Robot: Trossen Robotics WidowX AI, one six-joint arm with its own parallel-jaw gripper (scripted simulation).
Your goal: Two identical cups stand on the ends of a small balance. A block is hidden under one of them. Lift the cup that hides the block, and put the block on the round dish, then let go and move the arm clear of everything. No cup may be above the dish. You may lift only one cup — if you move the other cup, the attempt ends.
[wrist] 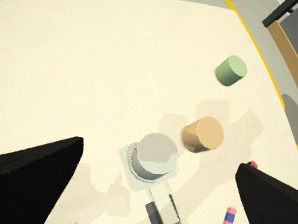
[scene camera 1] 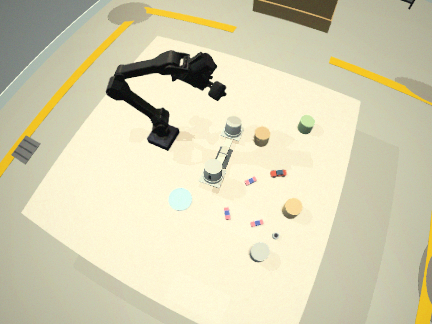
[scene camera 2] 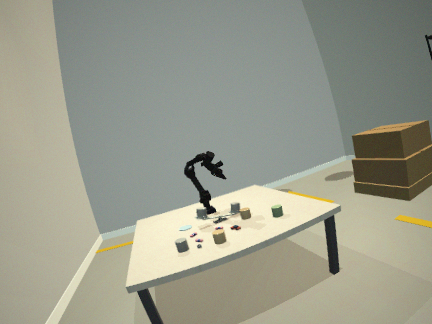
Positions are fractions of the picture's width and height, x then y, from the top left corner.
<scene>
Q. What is my gripper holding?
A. Nothing.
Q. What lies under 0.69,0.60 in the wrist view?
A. A tan cup.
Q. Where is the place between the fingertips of my gripper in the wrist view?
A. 0.55,0.71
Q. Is my gripper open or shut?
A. Open.
</scene>
